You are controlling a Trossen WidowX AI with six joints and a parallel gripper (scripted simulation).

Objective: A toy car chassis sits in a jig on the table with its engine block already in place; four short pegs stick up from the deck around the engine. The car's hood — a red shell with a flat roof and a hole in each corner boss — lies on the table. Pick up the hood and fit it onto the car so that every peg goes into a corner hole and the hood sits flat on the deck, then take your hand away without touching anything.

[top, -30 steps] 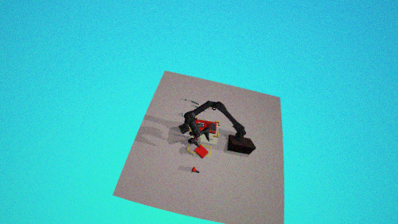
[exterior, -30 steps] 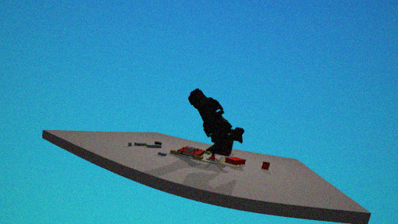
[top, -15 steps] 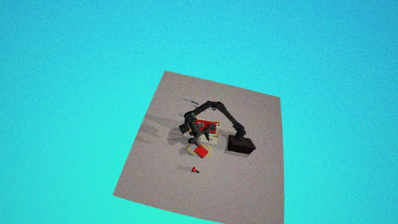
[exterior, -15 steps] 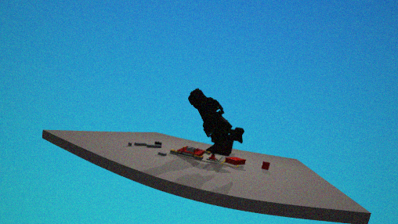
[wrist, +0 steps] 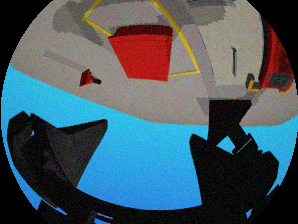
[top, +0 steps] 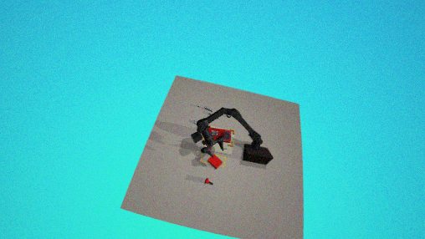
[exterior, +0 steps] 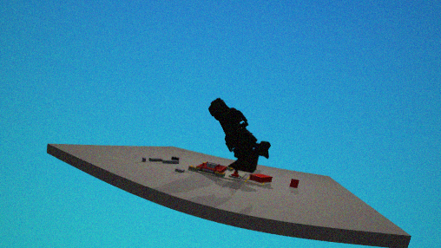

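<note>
Right now my gripper tip is 10 mm short of the red hood, 20 mm to the right of it and 100 mm above it. Round my gripper tip: white jig 40 mm ahead, 180 mm to the right, 100 mm below.
</note>
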